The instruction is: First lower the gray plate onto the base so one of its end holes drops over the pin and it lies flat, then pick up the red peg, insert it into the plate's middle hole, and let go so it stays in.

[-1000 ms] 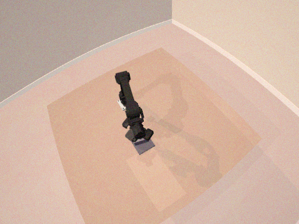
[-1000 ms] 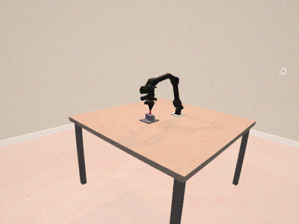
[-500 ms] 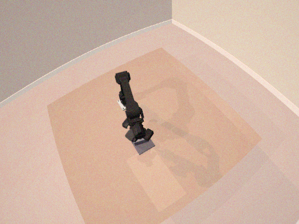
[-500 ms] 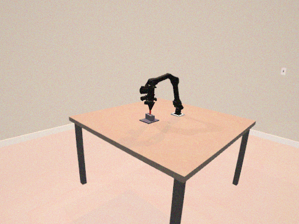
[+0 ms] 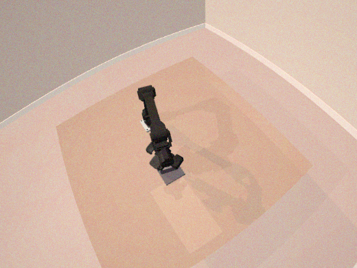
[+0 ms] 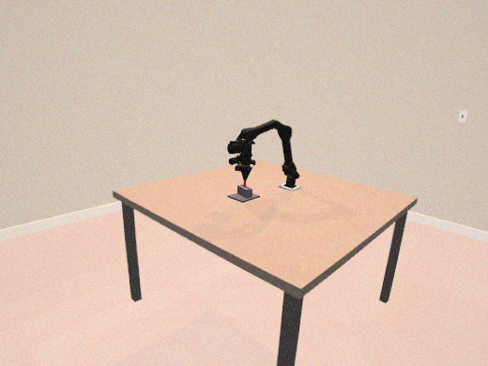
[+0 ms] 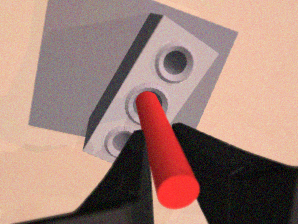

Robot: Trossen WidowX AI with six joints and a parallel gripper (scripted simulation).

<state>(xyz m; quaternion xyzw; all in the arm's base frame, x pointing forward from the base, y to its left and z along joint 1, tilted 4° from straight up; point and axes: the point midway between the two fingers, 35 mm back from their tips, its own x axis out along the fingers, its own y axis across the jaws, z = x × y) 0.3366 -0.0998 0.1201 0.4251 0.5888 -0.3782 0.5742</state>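
My gripper tip is now right at the red peg. Also, from my gripper tip: gray plate 5 cm below; gray base 9 cm below, 1 cm to the left, 1 cm ahead.
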